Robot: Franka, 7 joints.
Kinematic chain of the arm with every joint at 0, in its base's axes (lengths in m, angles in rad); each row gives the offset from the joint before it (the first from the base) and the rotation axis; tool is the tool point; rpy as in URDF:
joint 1: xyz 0 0 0.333 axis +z
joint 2: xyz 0 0 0 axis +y
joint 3: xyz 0 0 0.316 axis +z
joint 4: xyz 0.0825 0 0 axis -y
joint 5: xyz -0.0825 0 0.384 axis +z
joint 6: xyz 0 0 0 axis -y
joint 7: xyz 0.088 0 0 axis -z
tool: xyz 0 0 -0.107 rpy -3.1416 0 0
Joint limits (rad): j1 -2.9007..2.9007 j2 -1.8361..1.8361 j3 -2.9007..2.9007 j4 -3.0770..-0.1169 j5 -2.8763..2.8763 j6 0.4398..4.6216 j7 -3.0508..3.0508
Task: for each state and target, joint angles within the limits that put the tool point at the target. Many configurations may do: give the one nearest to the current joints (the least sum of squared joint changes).
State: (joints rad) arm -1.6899 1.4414 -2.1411 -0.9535 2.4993 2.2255 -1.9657
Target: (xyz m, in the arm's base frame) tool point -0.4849 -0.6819 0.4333
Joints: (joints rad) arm -1.7430 1.6448 -2.0332 -0.8369 2.5003 2.1909 -1.9657
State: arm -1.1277 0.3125 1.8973 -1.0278 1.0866 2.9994 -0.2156
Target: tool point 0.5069 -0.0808 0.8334
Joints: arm -1.4795 0.4020 1.9797 -1.3787 1.3307 3.6473 -0.2156
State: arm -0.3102 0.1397 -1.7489 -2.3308 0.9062 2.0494 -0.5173
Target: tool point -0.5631 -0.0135 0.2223
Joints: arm -0.7124 -0.5062 -2.4363 -2.1154 0.9046 2.2997 -0.5173
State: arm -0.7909 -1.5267 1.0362 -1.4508 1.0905 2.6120 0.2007
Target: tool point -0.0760 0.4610 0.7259
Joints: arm -0.4073 -1.7878 0.7677 -2.0427 1.1288 2.6245 0.2007
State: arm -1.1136 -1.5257 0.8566 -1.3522 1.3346 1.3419 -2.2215
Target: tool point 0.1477 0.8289 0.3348
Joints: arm -1.3887 -1.7390 0.9820 -0.6336 1.5545 2.0625 -2.2215
